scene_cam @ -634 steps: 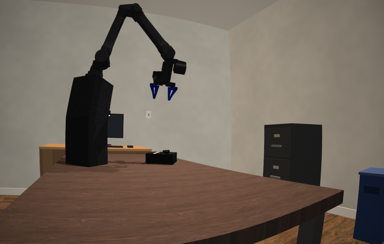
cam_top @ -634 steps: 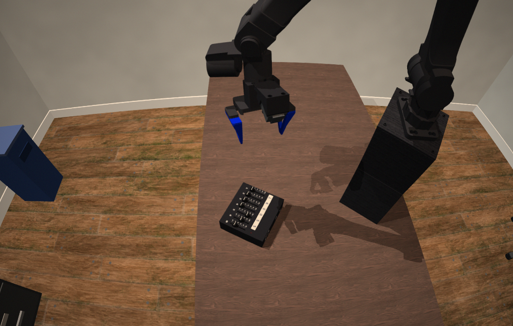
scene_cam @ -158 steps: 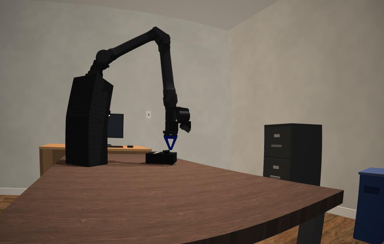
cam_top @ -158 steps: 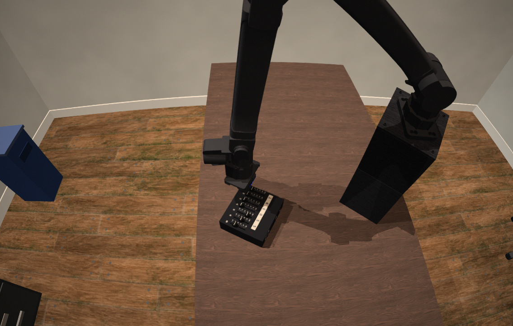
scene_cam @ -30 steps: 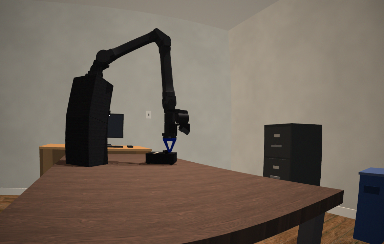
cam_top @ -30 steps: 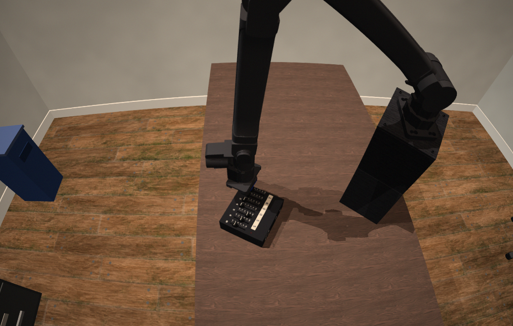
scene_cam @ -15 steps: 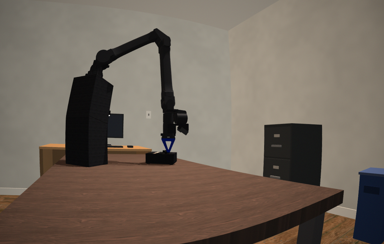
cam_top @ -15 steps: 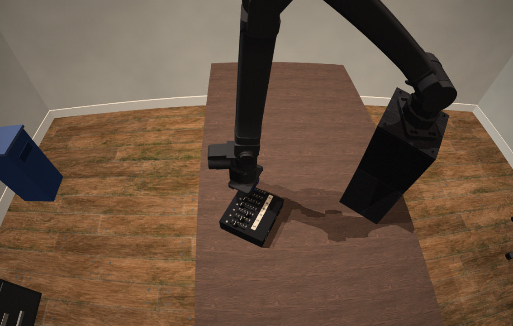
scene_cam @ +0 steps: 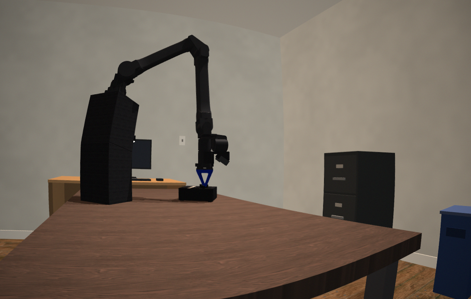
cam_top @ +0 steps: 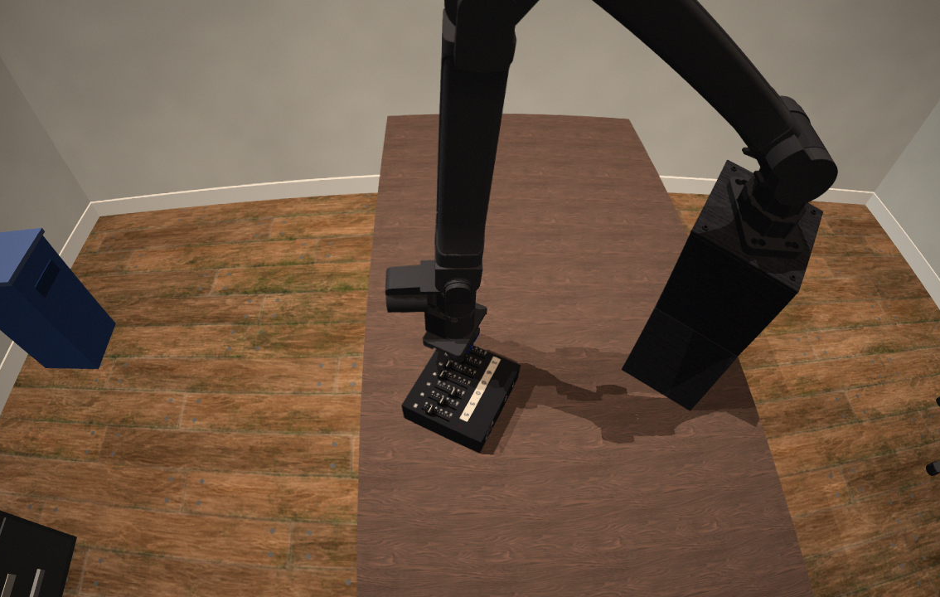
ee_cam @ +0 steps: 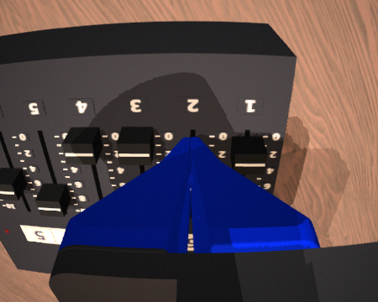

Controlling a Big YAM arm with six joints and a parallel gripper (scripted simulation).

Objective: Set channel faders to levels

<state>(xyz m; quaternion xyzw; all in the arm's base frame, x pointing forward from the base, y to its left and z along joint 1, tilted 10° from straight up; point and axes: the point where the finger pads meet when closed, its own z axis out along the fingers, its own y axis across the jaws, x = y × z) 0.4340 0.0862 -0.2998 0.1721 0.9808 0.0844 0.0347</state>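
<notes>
The fader 3 is 1 cm ahead of my hand, 2 cm to the left of it and 1 cm below it. The rest, counted from my hand: fader 4: 2 cm ahead, 4 cm to the left, 1 cm below; then fader 1: 1 cm behind, 2 cm to the right, 1 cm below; then fader 2: 1 cm behind, 1 cm below.
</notes>
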